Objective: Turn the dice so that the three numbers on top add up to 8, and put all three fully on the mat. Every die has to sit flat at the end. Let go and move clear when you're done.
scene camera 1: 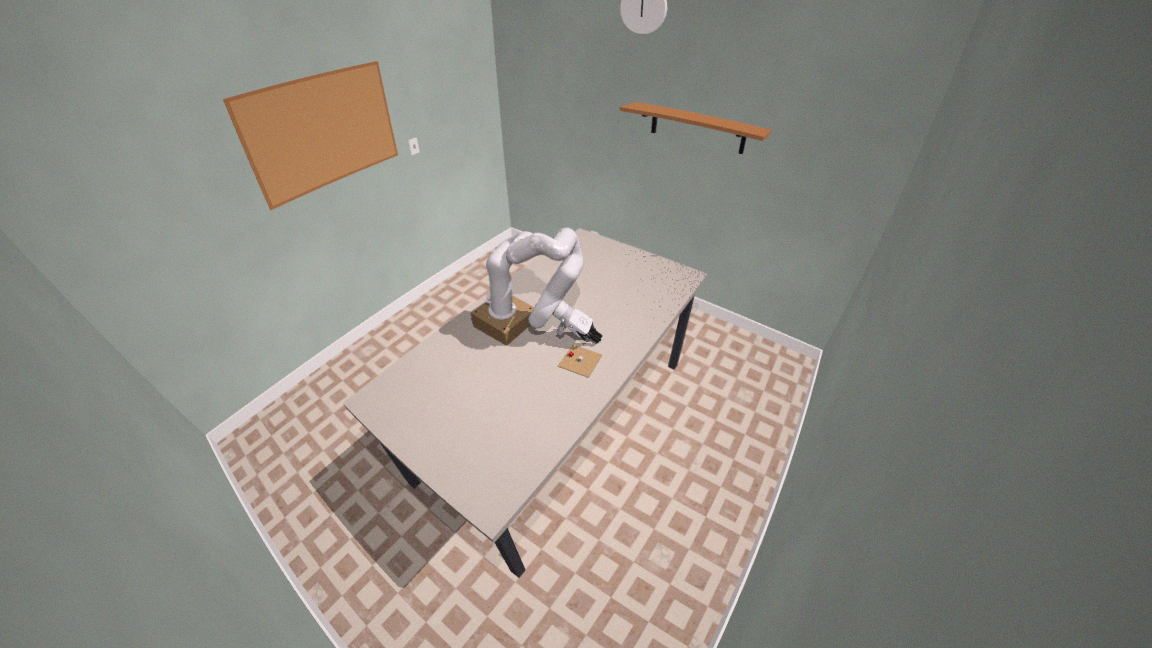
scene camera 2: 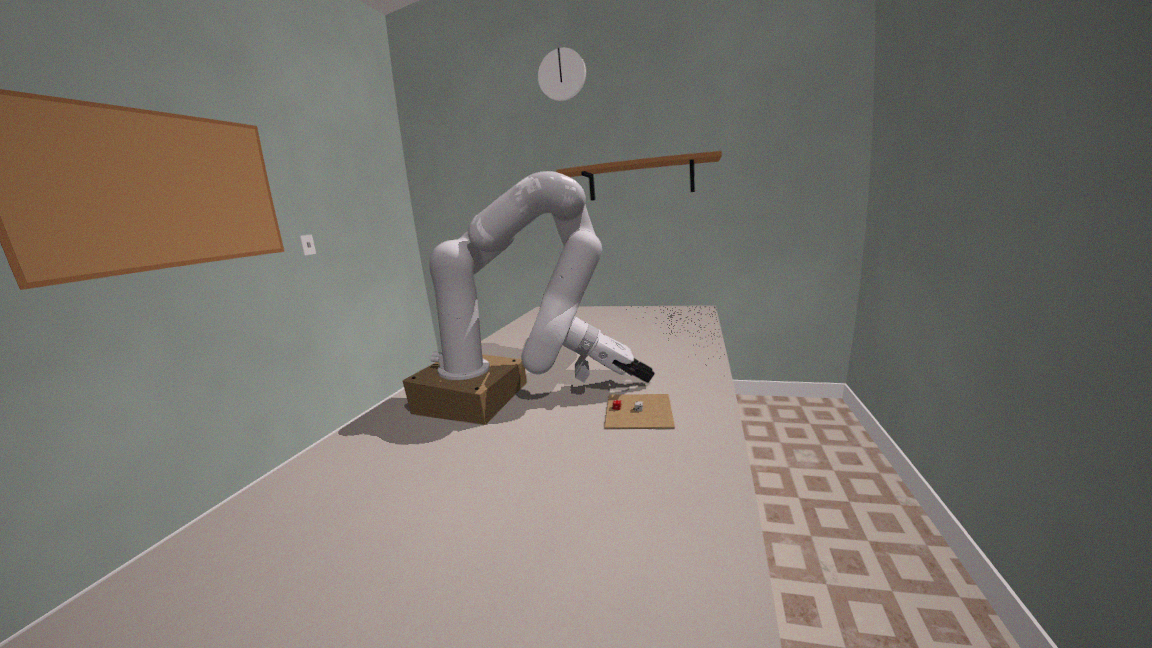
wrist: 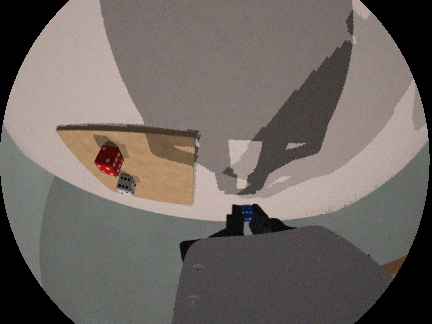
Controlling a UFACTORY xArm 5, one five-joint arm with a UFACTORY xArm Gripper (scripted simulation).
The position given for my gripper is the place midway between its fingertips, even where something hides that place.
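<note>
Tan mat (scene camera 2: 657, 414) visible, likewise at (scene camera 1: 590, 358) and (wrist: 161, 162). My gripper (scene camera 2: 650, 375) (wrist: 243, 215) is visible too.
</note>
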